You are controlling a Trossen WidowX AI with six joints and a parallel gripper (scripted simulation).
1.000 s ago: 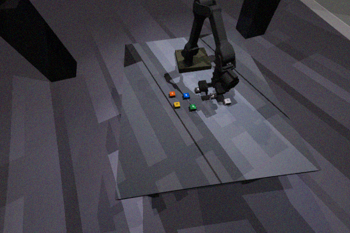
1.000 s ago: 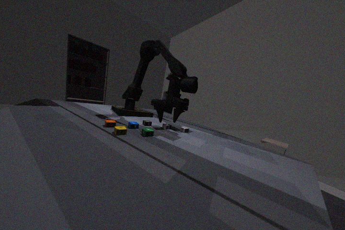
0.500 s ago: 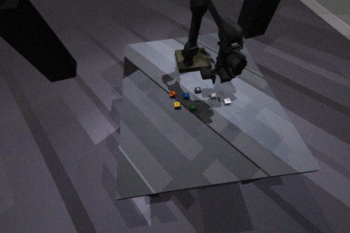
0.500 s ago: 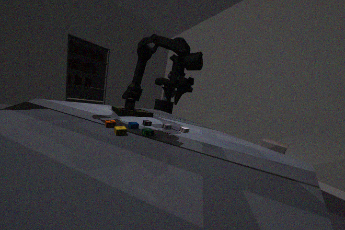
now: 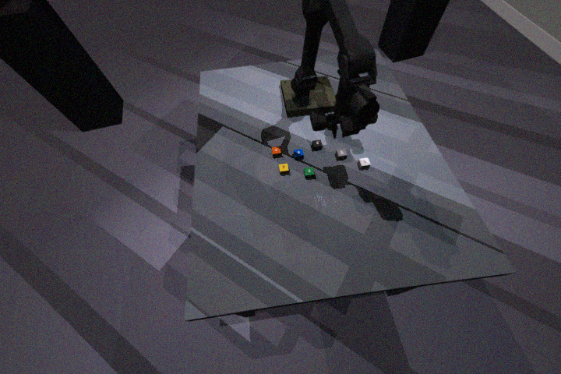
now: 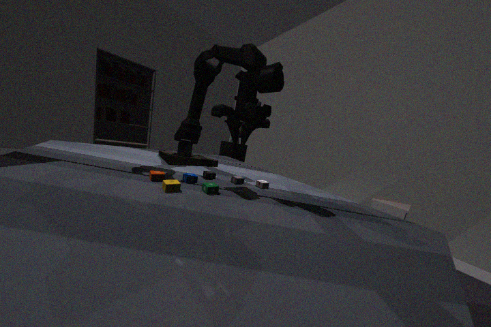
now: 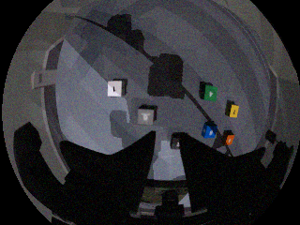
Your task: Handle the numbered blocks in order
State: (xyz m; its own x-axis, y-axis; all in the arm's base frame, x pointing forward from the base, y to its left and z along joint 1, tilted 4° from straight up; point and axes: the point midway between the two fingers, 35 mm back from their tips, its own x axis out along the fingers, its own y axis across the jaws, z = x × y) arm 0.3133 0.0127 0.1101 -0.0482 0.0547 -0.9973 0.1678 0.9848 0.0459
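My gripper tip is 190 mm to the left of the yellow block, 120 mm above it and 20 mm past it. From my gripper tip the other things lie so: grey block: 120 mm below, 40 mm to the left, 10 mm behind; then dark block: 120 mm below, 80 mm behind, 30 mm to the right; then white block: 120 mm below, 100 mm to the left, 50 mm ahead.
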